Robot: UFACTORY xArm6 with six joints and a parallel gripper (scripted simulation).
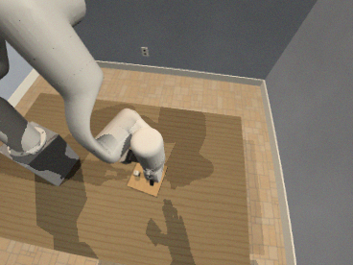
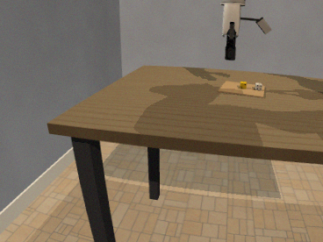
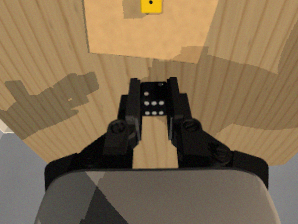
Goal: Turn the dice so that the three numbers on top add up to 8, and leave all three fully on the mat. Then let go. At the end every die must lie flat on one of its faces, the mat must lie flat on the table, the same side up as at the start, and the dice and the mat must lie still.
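Right now my hand is 50 mm past the yellow die, 10 mm to the left of it and 100 mm above it. The rest, counted from my hand: black die: 10 mm below; then tan mat: 50 mm behind, 10 mm to the right, 110 mm below; then white die: 100 mm behind, 10 mm to the right, 100 mm below.
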